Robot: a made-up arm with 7 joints. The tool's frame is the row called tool.
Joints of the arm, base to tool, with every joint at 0 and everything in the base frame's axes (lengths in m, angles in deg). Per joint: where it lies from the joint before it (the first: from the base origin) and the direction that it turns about. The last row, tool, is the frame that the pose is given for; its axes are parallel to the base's.
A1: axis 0 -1 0 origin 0 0.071 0
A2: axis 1 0 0 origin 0 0.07 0
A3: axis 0 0 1 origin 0 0 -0.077
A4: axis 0 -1 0 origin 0 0 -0.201
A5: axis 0 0 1 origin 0 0 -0.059
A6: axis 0 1 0 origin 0 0 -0.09
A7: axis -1 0 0 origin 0 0 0
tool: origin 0 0 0
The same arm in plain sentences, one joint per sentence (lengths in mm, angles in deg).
The arm has seven revolute joints in a row. What follows holds with every joint at zero, and every direction is one of the base frame's.
Joint 1 is mounted 71.0 mm along +y from the base frame's origin and turns about -y.
Joint 2 is mounted 70.0 mm along +y from joint 1 and turns about +x.
Joint 3 is mounted 77.0 mm along -z from joint 2 and turns about +z.
Joint 4 is mounted 201.0 mm along -z from joint 3 and turns about -y.
Joint 5 is mounted 59.0 mm along -z from joint 4 and turns about +z.
Joint 6 is mounted 90.0 mm along -z from joint 5 and turns about +y.
Joint 7 is mounted at the same point as joint 6 and turns about -x.
The tool frame, which is the frame that the pose is given for, is mounted at the same point as joint 7; its axes are parallel to the base frame's.

